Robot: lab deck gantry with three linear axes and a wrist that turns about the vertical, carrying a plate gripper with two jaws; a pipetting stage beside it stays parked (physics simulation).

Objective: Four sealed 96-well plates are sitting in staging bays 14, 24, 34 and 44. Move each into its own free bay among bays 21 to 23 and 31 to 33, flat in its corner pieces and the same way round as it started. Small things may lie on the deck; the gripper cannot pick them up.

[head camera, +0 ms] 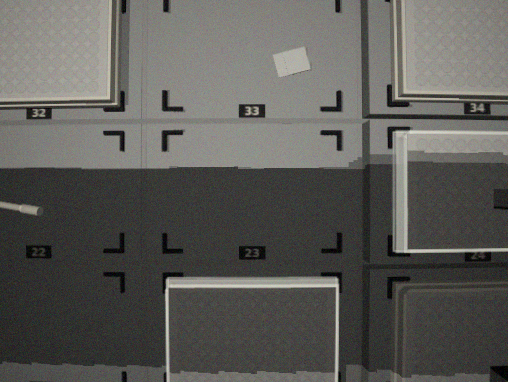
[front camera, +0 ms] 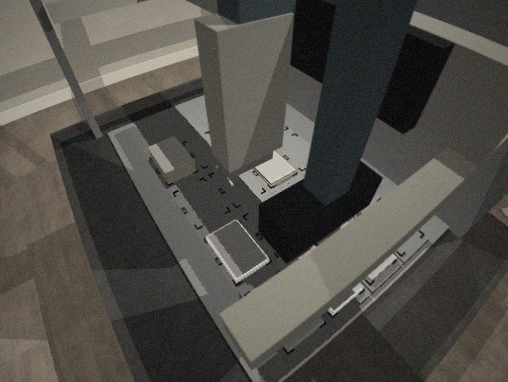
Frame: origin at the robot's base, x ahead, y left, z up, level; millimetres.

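Seen in the pictures: robot's base, origin of the base link: [front camera: 150, 157].
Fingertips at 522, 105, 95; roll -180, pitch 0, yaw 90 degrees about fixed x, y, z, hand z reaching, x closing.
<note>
Pixels of each thing's top centre, then the offset from my fingertips to it, as dx, dy, dz. "spot": a spot on its surface instead.
- sealed plate, middle of its top: [head camera: 27, 45] [front camera: 269, 162] -294, +152, -80
- bay 34, surface spot: [head camera: 460, 45] spot: +13, +145, -66
- bay 24, surface spot: [head camera: 450, 200] spot: +4, +39, -66
- bay 14, surface spot: [head camera: 450, 340] spot: +5, -56, -66
- tall block, middle of its top: [front camera: 169, 153] -458, -62, -53
- pale square piece, middle of its top: [head camera: 291, 62] -100, +143, -94
- thin stick, middle of its top: [head camera: 4, 206] [front camera: 228, 178] -315, +34, -87
One sealed plate [front camera: 275, 171] [head camera: 55, 50] lies flat in bay 32. The plate in bay 34 [front camera: 382, 268] [head camera: 460, 45] shows partly. The plate in bay 24 [front camera: 346, 301] [head camera: 450, 200] sits in its staging bay, partly in shadow. A dim plate in bay 14 [head camera: 450, 340] sits below it in the head view. My gripper [head camera: 500, 286] is open and empty; parts of its two jaws show at the right edge of the head view, one over the bay 24 plate, the other over the bay 14 plate. The jaws are hidden in the front view.
Another plate [front camera: 237, 250] [head camera: 252, 330] occupies bay 13. A tall block [front camera: 172, 160] stands at the deck's far left. A pale square piece [head camera: 292, 62] lies in bay 33. A thin stick [front camera: 230, 181] [head camera: 20, 207] lies in bay 22. A beam [front camera: 340, 265] crosses the front.
</note>
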